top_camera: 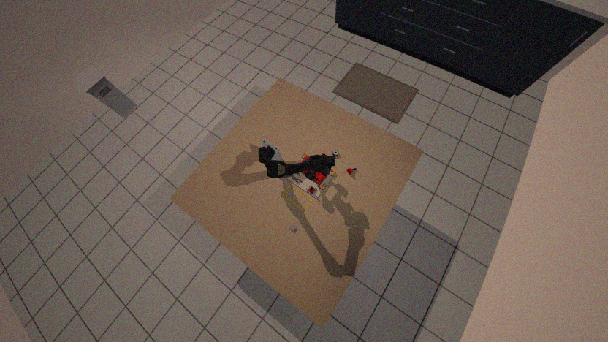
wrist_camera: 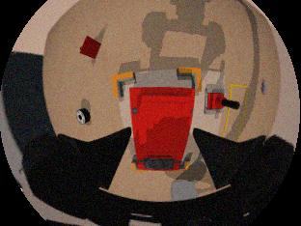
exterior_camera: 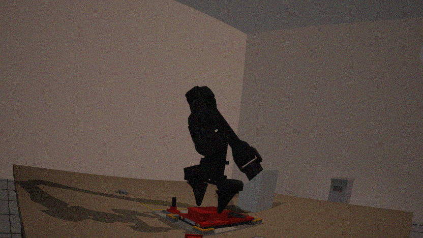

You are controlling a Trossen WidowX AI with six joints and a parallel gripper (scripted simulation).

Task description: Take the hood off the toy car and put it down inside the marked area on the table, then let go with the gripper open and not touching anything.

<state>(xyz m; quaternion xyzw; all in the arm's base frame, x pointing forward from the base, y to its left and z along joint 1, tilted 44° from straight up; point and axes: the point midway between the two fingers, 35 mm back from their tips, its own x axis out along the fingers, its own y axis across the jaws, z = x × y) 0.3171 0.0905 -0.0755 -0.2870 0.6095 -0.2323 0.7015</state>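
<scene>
Now: gripper tip 10 mm above the red hood. Also, from my gripper tip: small wheel: 200 mm to the left, 40 mm below, 10 mm behind.
</scene>
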